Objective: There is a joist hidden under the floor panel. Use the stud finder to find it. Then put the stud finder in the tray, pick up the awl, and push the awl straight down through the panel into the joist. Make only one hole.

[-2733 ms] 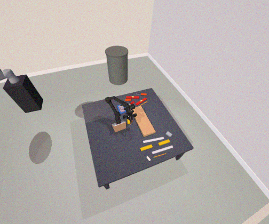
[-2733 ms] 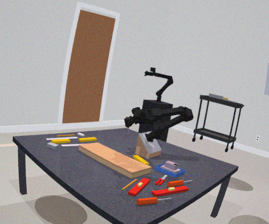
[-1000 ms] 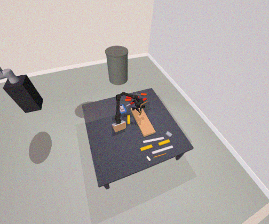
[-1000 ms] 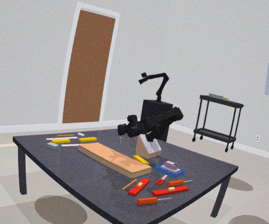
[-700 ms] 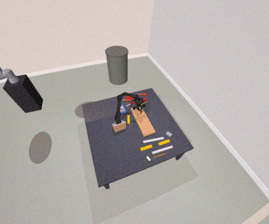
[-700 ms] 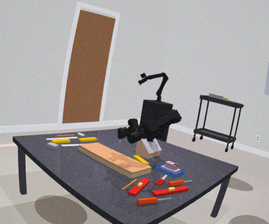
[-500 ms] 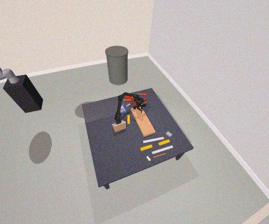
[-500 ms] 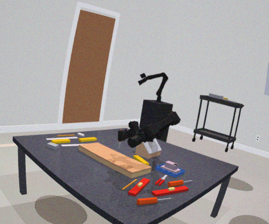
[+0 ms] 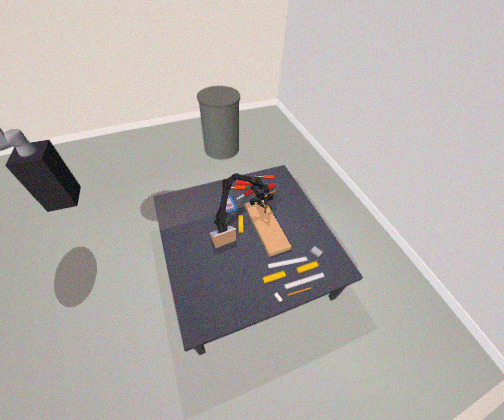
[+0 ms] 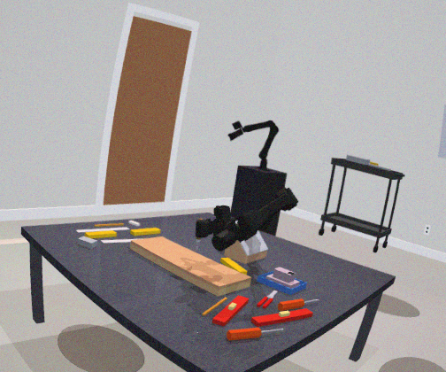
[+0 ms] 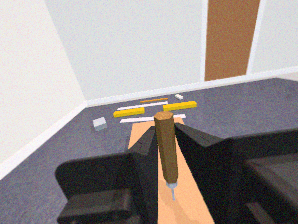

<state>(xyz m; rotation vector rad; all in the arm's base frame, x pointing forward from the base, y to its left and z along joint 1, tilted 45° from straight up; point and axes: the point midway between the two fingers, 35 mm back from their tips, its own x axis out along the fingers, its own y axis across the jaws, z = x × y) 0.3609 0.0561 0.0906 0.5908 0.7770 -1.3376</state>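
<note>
My gripper tip is 60 mm above the awl. The rest, counted from my gripper tip: grey block: 290 mm ahead, 370 mm to the right, 190 mm below; then stud finder: 240 mm behind, 280 mm to the left, 150 mm below; then blue tray: 230 mm behind, 270 mm to the left, 190 mm below.
</note>
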